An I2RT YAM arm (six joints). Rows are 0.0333 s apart.
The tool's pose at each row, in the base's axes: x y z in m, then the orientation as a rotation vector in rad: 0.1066, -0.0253, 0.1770, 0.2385, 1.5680, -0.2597; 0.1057, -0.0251, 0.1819, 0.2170, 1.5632, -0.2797; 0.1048, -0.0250, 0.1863, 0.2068, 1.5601, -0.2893; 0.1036, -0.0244, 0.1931, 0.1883, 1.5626, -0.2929; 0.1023, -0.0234, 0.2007, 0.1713, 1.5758, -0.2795; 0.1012, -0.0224, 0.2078, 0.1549, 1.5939, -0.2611; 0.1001, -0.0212, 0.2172, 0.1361, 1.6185, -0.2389; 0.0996, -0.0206, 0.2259, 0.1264, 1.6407, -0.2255; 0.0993, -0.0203, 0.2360, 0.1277, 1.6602, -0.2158; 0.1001, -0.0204, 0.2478, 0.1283, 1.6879, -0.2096; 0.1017, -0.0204, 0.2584, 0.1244, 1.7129, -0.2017; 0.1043, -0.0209, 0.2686, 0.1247, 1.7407, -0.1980; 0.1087, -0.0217, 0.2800, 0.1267, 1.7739, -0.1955
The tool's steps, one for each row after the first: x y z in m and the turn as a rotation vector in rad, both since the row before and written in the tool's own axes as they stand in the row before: -0.0049, -0.0002, -0.0010, -0.0005, -0.0088, -0.0253; -0.0044, -0.0004, -0.0009, -0.0001, -0.0049, -0.0120; -0.0068, -0.0002, -0.0013, -0.0095, -0.0006, -0.0141; -0.0076, 0.0001, -0.0015, -0.0202, 0.0104, -0.0039; -0.0071, 0.0001, -0.0014, -0.0233, 0.0155, -0.0010; -0.0094, 0.0002, -0.0016, -0.0275, 0.0218, -0.0010; -0.0087, -0.0002, -0.0010, -0.0159, 0.0207, -0.0004; -0.0100, -0.0005, -0.0011, -0.0067, 0.0194, 0.0047; -0.0118, -0.0007, -0.0003, -0.0052, 0.0275, 0.0013; -0.0107, -0.0003, 0.0003, -0.0087, 0.0243, -0.0004; -0.0105, -0.0006, 0.0012, -0.0036, 0.0276, -0.0004; -0.0120, -0.0006, 0.0025, -0.0020, 0.0332, -0.0005
